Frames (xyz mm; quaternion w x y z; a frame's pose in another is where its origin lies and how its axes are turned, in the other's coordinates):
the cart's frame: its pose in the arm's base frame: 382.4 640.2 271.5 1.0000 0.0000 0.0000 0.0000
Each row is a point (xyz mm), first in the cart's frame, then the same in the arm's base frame.
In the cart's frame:
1: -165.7 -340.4 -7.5
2: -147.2 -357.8 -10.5
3: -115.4 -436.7 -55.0
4: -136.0 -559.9 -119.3
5: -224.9 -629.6 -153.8
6: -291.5 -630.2 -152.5
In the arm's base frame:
1: 216.7 299.8 264.0
2: 235.2 282.4 261.0
3: 267.0 203.5 216.5
4: 246.4 80.3 152.2
5: 157.5 10.6 117.7
6: 90.9 10.0 119.0

